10 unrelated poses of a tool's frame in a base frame.
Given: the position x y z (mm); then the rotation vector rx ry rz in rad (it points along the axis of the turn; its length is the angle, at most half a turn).
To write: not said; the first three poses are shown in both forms.
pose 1, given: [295 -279 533 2.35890 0.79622 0.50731]
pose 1, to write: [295 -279 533 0.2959 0.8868 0.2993 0.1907]
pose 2, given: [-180 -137 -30 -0.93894 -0.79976 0.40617]
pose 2, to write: [-180 -137 -30 0.7965 -0.4372 -0.3724 0.1891]
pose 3, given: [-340 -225 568 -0.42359 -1.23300 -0.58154]
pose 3, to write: [-340 -225 568 0.7559 -0.1943 -0.5655 -0.2667]
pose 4, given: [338 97 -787 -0.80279 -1.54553 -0.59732]
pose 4, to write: [338 97 -787 0.6054 -0.3471 -0.6681 -0.2582]
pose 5, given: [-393 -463 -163 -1.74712 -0.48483 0.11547]
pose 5, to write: [-393 -463 -163 0.6150 -0.7583 -0.2104 0.0501]
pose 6, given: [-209 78 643 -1.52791 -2.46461 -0.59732]
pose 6, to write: [-209 78 643 0.0903 -0.5140 -0.8290 -0.2009]
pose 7, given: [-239 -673 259 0.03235 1.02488 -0.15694]
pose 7, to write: [-239 -673 259 0.8685 0.0155 0.4898 -0.0750]
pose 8, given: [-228 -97 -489 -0.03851 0.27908 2.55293]
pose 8, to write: [-228 -97 -489 0.2827 -0.0144 0.1042 0.9534]
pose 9, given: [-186 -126 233 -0.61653 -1.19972 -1.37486]
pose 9, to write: [-186 -126 233 0.5710 -0.2628 -0.5113 -0.5860]
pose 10, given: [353 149 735 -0.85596 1.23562 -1.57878]
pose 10, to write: [353 149 735 0.4625 -0.3481 0.5025 -0.6421]
